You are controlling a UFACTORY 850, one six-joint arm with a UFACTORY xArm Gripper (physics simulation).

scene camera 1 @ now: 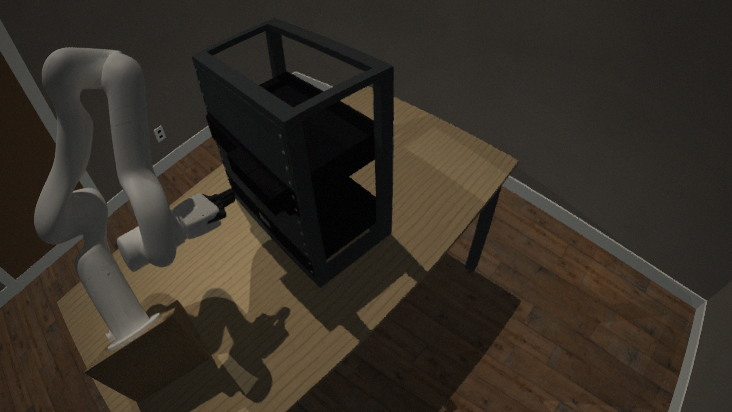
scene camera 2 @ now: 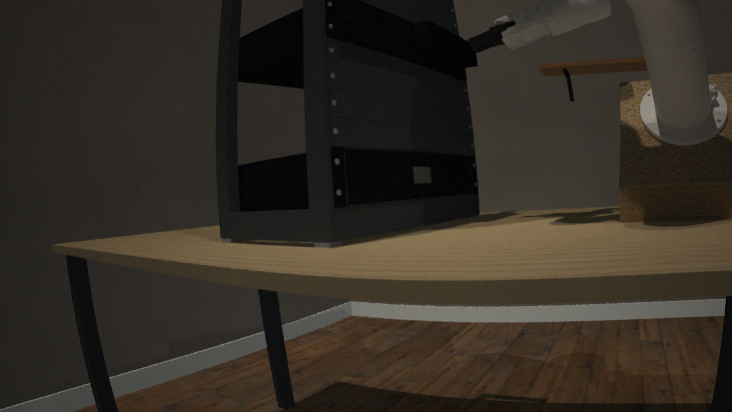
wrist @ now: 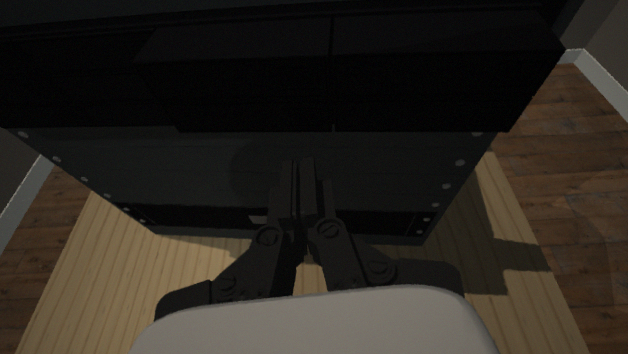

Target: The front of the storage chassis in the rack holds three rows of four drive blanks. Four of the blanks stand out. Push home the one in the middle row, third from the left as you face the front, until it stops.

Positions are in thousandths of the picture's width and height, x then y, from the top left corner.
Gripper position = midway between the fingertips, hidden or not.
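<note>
A dark rack is here in the scene, at (scene camera 2: 532,339), and the rack shows at (scene camera 1: 394,360) and at (wrist: 291,346) as well. As for my gripper, I find it at (scene camera 1: 319,472) and also at (wrist: 483,507).
</note>
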